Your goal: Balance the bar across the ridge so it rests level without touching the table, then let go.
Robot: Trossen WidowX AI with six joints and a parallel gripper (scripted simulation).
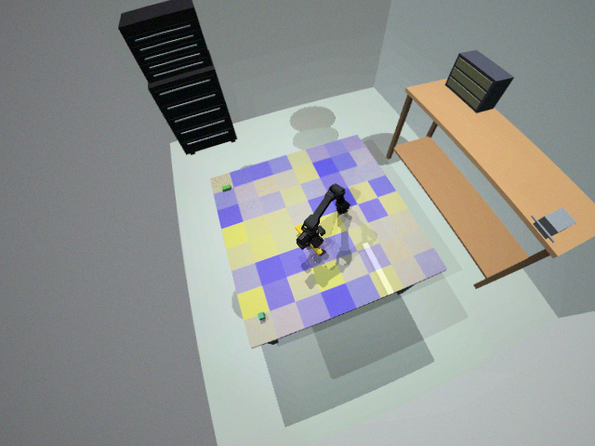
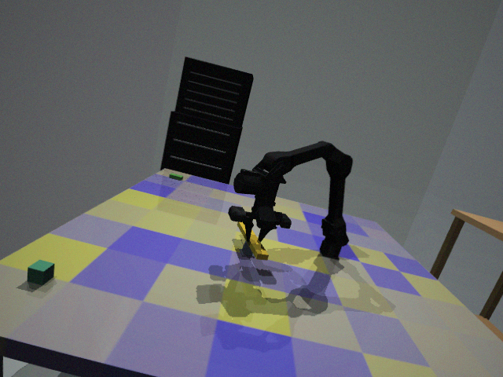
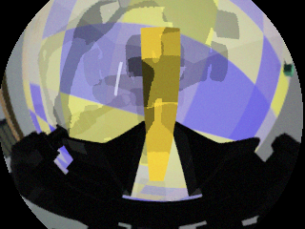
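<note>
Now: the yellow bar 1 cm ahead of my gripper tip and 3 cm to the right of it. The rest, counted from my gripper tip: flat green block 43 cm ahead, 68 cm to the right, 5 cm below; teal cube 43 cm ahead, 32 cm to the left, 4 cm below.
</note>
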